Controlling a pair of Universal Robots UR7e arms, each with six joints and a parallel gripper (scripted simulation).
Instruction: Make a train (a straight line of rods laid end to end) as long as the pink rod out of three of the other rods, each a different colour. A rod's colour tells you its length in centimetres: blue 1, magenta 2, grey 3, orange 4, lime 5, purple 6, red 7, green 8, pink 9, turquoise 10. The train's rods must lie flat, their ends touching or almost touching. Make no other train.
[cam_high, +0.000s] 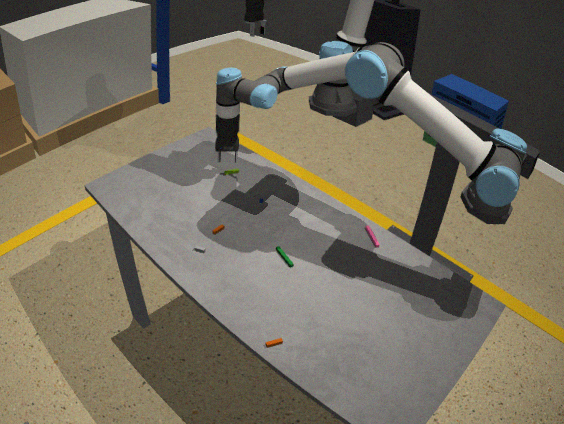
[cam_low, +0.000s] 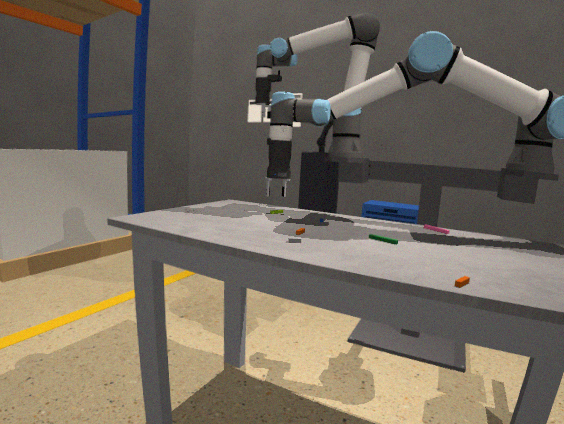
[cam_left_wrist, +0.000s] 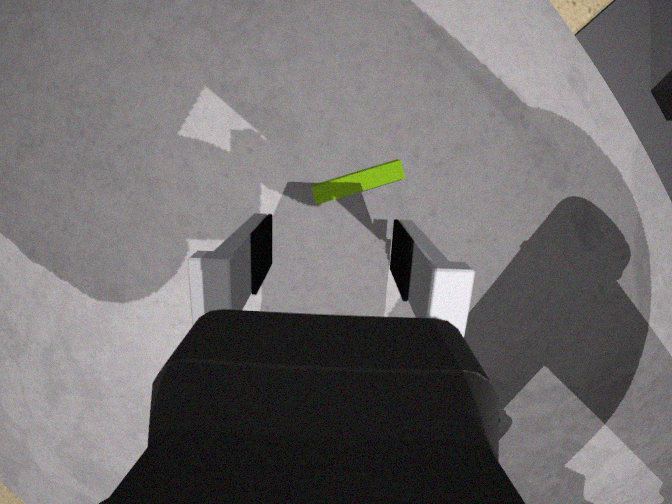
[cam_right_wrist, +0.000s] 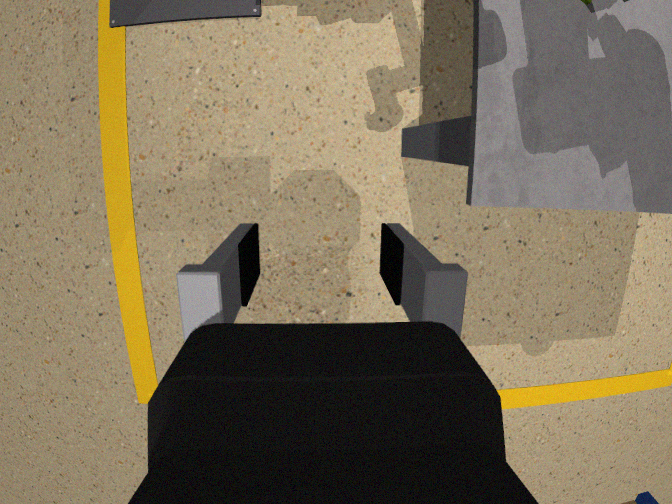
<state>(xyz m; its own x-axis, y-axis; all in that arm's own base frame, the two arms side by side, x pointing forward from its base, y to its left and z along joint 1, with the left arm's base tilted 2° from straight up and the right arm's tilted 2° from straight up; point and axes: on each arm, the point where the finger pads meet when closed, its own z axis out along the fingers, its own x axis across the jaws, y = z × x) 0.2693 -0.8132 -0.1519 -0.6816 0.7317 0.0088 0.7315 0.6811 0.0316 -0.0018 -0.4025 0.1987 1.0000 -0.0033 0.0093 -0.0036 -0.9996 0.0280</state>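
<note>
Right now the lime rod is 20 mm behind my left hand, 10 mm to the right of it and 70 mm below it. Round my left hand: blue rod: 10 mm behind, 180 mm to the left, 70 mm below; then green rod: 80 mm ahead, 420 mm to the left, 70 mm below; then grey rod: 270 mm ahead, 270 mm to the left, 70 mm below.
</note>
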